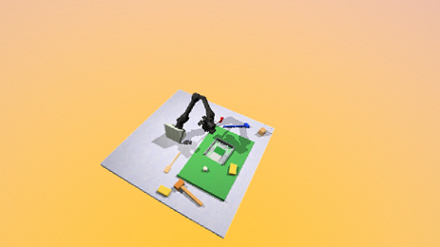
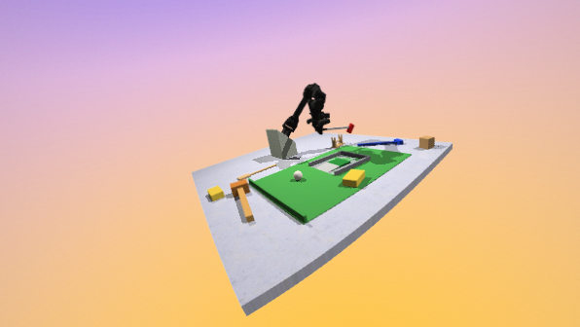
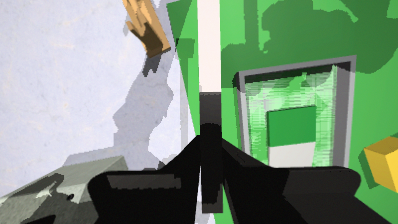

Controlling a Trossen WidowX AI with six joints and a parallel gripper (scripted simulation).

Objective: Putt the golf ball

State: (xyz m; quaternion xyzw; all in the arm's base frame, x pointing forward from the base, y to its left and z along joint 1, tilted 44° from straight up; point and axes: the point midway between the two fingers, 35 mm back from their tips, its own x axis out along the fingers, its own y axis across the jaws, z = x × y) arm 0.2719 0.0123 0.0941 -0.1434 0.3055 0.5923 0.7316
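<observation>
Right now the red putter is 11 cm to the left of my gripper tip, 3 cm ahead of it and 1 cm above it. Round my gripper tip: green mat: 20 cm ahead, 16 cm to the right, 13 cm below; wooden stand: 21 cm to the left, 10 cm below, 5 cm behind; white golf ball: 33 cm to the right, 13 cm ahead, 11 cm below.
</observation>
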